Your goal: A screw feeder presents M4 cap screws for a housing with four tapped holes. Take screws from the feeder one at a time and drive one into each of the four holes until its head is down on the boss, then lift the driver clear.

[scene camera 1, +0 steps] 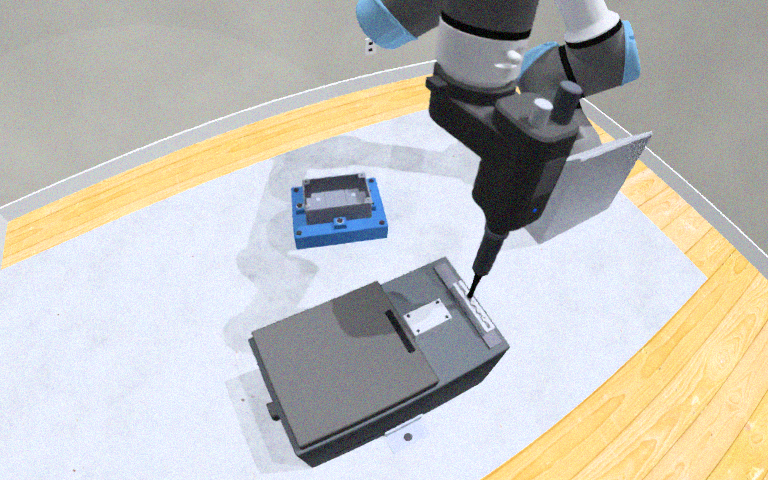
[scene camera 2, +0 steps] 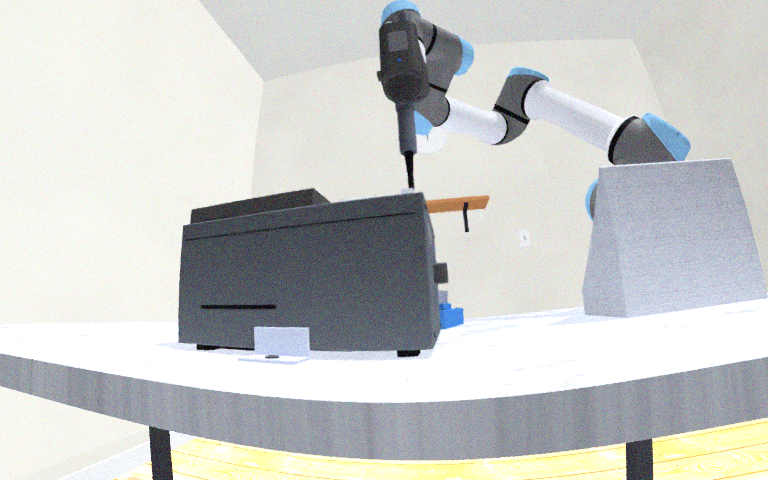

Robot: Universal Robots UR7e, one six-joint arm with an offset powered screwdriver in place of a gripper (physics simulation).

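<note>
My screwdriver (scene camera 1: 470, 295) (scene camera 2: 411, 185) points down with its thin black bit tip at the white slotted rail (scene camera 1: 483, 317) at the end of the dark grey screw feeder (scene camera 1: 345, 367) (scene camera 2: 305, 271). Single screws on the rail are too small to make out, and whether a screw is on the bit cannot be told. The grey open-topped housing (scene camera 1: 339, 212) sits in a blue fixture (scene camera 1: 342, 233) (scene camera 2: 451, 318), behind the feeder in scene camera 1 and mostly hidden by it in scene camera 2. The four corner bosses are too small to tell whether they hold screws.
The feeder's raised lid stands beside the bit. A small white bracket (scene camera 1: 406, 436) (scene camera 2: 281, 341) is at the feeder's side. A large grey pedestal (scene camera 1: 594, 189) (scene camera 2: 679, 237) carries the arm. An orange-brown board (scene camera 2: 457, 203) shows behind the feeder.
</note>
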